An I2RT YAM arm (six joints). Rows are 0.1 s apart.
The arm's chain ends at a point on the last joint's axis. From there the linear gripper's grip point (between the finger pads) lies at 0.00 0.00 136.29 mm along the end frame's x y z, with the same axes.
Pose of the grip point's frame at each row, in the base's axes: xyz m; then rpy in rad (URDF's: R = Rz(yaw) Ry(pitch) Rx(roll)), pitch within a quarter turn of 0, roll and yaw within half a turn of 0:
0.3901 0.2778 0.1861 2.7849 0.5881 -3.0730
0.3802 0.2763 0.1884 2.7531 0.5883 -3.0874
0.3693 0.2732 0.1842 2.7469 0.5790 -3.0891
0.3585 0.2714 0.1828 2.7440 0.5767 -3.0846
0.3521 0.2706 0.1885 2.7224 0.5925 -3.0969
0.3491 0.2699 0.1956 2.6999 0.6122 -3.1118
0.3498 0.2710 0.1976 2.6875 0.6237 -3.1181
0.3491 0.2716 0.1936 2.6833 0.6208 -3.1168
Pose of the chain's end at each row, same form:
0.3227 0.2255 0.2924 2.7849 0.5881 -3.0730
0.3131 0.2210 0.2933 2.7531 0.5883 -3.0874
0.3033 0.2173 0.2895 2.7469 0.5790 -3.0891
0.2931 0.2148 0.2881 2.7440 0.5767 -3.0846
0.2851 0.2121 0.2918 2.7224 0.5925 -3.0969
0.2801 0.2096 0.2964 2.6999 0.6122 -3.1118
0.2797 0.2096 0.2970 2.6875 0.6237 -3.1181
0.2795 0.2096 0.2930 2.6833 0.6208 -3.1168

